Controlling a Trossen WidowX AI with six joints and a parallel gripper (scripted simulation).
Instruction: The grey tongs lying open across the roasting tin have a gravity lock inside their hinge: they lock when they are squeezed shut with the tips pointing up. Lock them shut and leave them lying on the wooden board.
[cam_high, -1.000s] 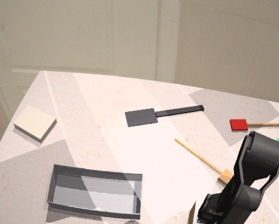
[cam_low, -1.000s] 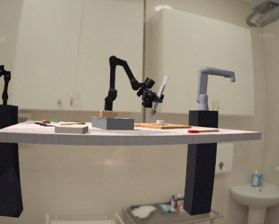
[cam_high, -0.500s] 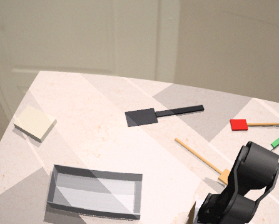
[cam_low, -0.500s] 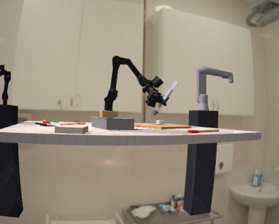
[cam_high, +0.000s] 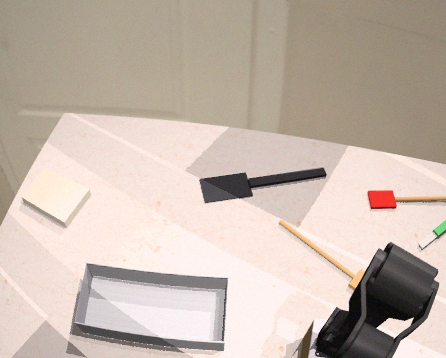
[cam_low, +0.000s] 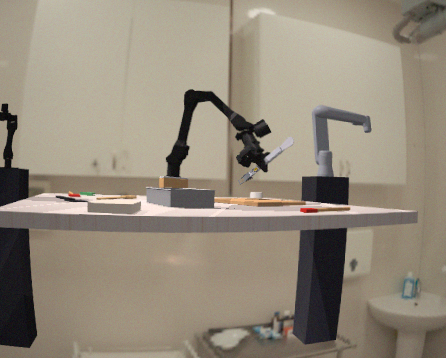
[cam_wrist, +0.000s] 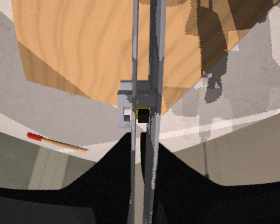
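Right now the wooden board is 120 mm below my gripper tip, 30 mm to the right of it and 20 mm behind it. Also, from my gripper tip: cream block (590 mm to the right, 540 mm ahead, 120 mm below); white object (510 mm behind, 110 mm to the left, 110 mm below); grey roasting tin (380 mm to the right, 170 mm ahead, 100 mm below).
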